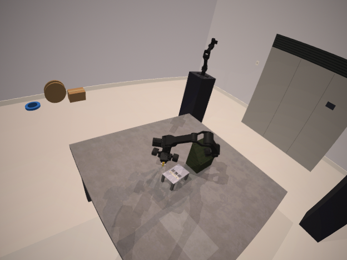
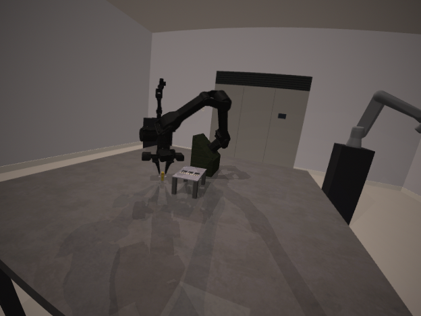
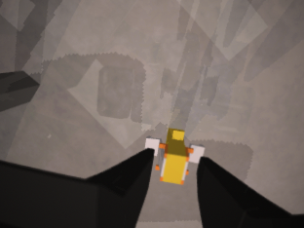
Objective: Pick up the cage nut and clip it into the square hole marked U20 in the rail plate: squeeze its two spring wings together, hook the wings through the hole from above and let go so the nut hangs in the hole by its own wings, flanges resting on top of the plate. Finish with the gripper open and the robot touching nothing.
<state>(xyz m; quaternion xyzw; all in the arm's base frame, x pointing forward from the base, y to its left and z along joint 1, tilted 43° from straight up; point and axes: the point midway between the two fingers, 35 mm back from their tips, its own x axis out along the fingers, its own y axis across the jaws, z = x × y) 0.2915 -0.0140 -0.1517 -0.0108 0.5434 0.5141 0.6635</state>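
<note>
Right now the yellow cage nut is 10 mm below my gripper tip.
</note>
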